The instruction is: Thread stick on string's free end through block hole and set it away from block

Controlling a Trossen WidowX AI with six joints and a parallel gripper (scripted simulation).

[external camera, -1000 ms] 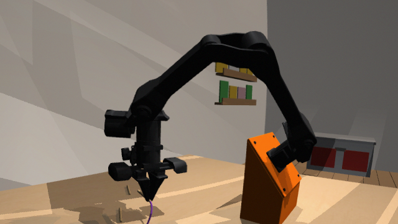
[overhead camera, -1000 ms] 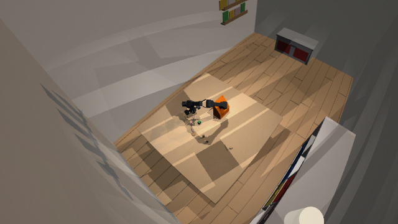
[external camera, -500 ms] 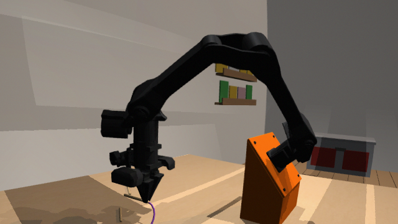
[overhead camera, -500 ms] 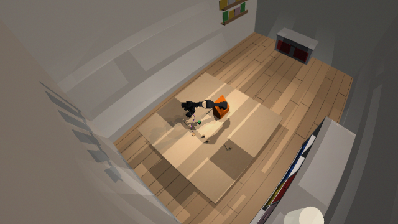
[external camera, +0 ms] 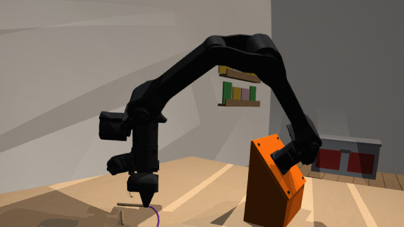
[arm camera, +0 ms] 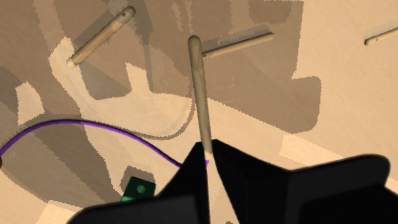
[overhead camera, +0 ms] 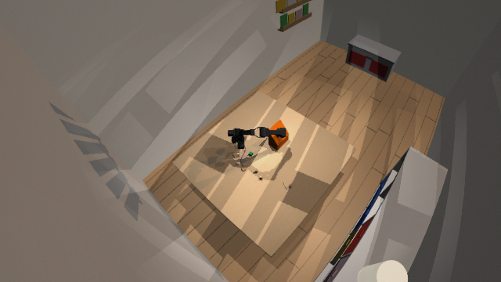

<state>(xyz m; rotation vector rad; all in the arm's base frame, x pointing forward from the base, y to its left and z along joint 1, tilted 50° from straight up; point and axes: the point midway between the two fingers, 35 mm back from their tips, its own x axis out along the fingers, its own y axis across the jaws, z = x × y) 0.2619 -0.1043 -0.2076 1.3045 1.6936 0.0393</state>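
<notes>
The thin wooden stick lies 1 cm to the right of my gripper tip and 1 cm ahead of it. The rest, counted from my gripper tip: green block 11 cm to the left, 4 cm below, 1 cm ahead; then round wooden button 16 cm to the left, 16 cm ahead, 5 cm below.
</notes>
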